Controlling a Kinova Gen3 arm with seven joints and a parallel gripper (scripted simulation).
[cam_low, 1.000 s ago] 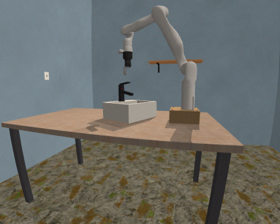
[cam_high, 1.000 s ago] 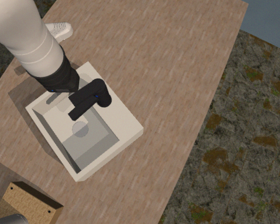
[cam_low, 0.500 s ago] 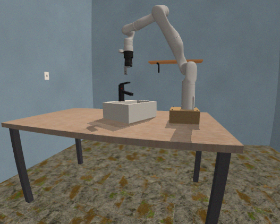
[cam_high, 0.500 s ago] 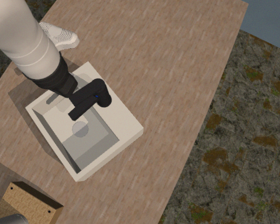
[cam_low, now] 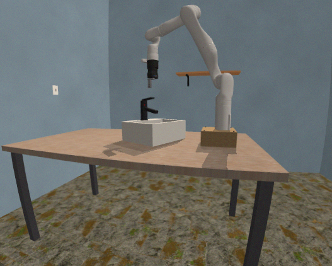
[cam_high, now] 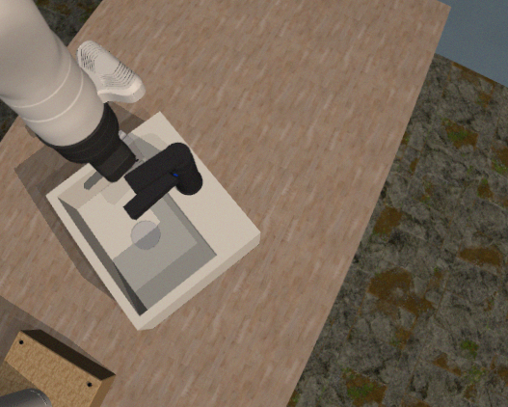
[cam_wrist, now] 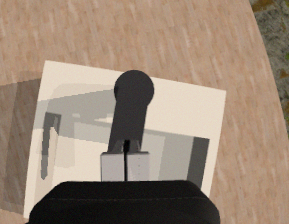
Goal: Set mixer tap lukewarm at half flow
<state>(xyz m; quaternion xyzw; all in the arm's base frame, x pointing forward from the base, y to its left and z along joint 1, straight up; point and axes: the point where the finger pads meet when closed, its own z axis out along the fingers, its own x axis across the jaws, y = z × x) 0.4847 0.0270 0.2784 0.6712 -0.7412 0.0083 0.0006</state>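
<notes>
My gripper is now 9 cm above the lever and 2 cm short of it. Also, from my hand: white sink basin: 33 cm below, 6 cm behind, 2 cm to the left; black mixer tap: 14 cm below, 4 cm ahead, 1 cm to the right.
</notes>
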